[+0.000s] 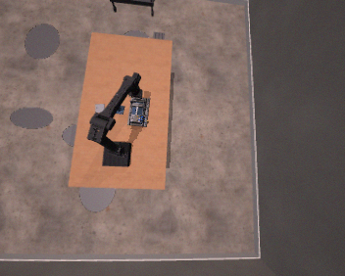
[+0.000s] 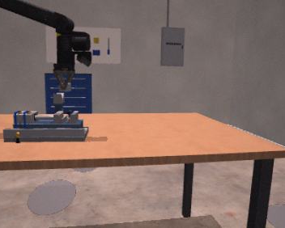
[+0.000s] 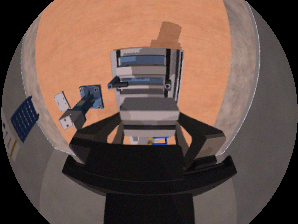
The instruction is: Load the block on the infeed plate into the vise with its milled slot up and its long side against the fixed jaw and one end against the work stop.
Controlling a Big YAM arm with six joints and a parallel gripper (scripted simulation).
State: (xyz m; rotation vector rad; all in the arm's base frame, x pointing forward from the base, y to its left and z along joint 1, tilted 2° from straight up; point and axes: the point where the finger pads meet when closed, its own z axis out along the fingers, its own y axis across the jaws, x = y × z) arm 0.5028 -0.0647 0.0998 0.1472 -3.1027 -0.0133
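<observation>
The vise is 16 cm below my hand, 7 cm behind it and 1 cm to the left of it. The rest, counted from my hand: grey part: 1 cm above.
</observation>
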